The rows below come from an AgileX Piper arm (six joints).
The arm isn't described. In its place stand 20 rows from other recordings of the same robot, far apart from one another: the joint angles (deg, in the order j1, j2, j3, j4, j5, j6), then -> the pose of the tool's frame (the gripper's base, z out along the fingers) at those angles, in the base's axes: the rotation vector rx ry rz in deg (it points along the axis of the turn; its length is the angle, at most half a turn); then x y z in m.
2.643 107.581 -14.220 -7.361 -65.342 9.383 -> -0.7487, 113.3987, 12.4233, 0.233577, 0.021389, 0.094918
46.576 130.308 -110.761 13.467 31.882 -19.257 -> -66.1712, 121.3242, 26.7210, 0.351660, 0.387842, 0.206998
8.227 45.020 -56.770 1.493 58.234 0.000 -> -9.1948, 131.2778, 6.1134, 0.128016, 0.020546, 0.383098
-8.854 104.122 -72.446 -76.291 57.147 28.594 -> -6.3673, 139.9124, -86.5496, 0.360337, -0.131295, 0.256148
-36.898 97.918 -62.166 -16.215 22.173 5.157 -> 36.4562, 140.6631, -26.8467, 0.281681, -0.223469, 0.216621
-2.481 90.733 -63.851 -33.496 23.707 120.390 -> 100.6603, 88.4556, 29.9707, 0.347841, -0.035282, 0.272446
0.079 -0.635 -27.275 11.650 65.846 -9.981 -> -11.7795, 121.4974, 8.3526, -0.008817, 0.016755, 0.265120
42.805 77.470 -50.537 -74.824 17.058 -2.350 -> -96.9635, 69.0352, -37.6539, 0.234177, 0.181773, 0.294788
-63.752 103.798 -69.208 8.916 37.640 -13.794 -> 73.8940, 139.1834, -12.4746, 0.171050, -0.327409, 0.200001
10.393 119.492 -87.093 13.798 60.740 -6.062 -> -15.2961, 176.9438, 18.9817, 0.399244, 0.092475, 0.164992
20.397 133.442 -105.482 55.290 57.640 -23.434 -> -22.1779, 153.8311, 69.9310, 0.436738, 0.229811, 0.164599
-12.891 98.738 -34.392 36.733 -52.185 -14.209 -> 40.0820, 95.1330, -27.1781, 0.288523, -0.110141, 0.173120
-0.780 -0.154 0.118 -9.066 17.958 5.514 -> -0.0992, 102.7539, -5.2884, 0.053949, -0.005156, 0.184746
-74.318 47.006 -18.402 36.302 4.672 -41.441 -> 68.3049, 102.4064, -45.6174, 0.046108, -0.147999, 0.233820
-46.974 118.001 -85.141 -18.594 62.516 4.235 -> -62.4119, -160.4366, 22.9676, 0.254114, -0.309982, 0.169184
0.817 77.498 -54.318 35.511 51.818 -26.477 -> -12.8812, 149.7394, 35.6957, 0.256311, 0.045209, 0.276829
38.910 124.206 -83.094 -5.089 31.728 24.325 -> -25.3892, 156.8395, 12.1386, 0.345548, 0.273466, 0.120679
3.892 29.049 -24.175 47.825 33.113 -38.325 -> -15.0358, 112.3721, 29.0264, 0.096139, 0.043468, 0.283187
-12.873 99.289 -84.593 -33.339 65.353 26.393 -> 39.2704, 151.4388, -42.2434, 0.341145, -0.124592, 0.300384
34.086 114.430 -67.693 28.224 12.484 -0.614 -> -11.6142, 147.2302, 31.8016, 0.333063, 0.236614, 0.141527
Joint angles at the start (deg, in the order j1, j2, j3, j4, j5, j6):
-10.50, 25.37, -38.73, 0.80, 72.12, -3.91
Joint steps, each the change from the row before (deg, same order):
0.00, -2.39, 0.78, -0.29, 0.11, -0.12
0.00, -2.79, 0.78, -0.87, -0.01, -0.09
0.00, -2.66, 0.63, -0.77, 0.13, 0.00
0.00, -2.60, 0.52, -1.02, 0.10, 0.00
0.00, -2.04, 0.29, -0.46, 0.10, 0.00
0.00, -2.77, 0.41, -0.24, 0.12, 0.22
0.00, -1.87, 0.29, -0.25, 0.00, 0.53
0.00, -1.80, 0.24, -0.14, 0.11, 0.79
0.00, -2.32, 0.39, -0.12, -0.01, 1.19
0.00, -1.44, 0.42, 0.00, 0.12, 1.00
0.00, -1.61, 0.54, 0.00, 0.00, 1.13
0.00, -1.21, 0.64, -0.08, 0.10, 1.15
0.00, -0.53, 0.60, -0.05, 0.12, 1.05
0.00, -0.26, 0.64, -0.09, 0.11, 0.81
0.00, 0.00, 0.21, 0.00, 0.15, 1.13
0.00, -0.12, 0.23, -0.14, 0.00, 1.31
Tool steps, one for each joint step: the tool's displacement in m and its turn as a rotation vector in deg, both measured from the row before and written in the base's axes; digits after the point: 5 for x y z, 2 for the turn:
-0.00724, 0.00090, -0.00221, -0.61, -1.41, 0.00
-0.00828, 0.00020, -0.00215, -1.22, -1.83, -0.24
-0.00792, 0.00028, -0.00197, -1.04, -1.74, -0.30
-0.00770, -0.00014, -0.00174, -1.27, -1.78, -0.43
-0.00599, 0.00040, -0.00105, -0.70, -1.55, -0.21
-0.00785, 0.00108, -0.00182, -0.46, -2.20, -0.27
-0.00512, 0.00056, -0.00139, -0.11, -1.61, -0.48
-0.00500, 0.00071, -0.00144, 0.21, -1.56, -0.59
-0.00601, 0.00093, -0.00226, 0.45, -2.12, -0.81
-0.00340, 0.00063, -0.00249, 0.61, -1.09, -0.61
-0.00342, 0.00063, -0.00302, 0.69, -1.28, -0.66
-0.00212, 0.00027, -0.00350, 0.77, -0.69, -0.72
-0.00032, -0.00002, -0.00308, 0.83, -0.02, -0.64
0.00048, -0.00023, -0.00314, 0.66, 0.33, -0.53
0.00028, -0.00006, -0.00114, 0.96, 0.12, -0.67
0.00010, -0.00024, -0.00108, 0.93, -0.14, -0.86

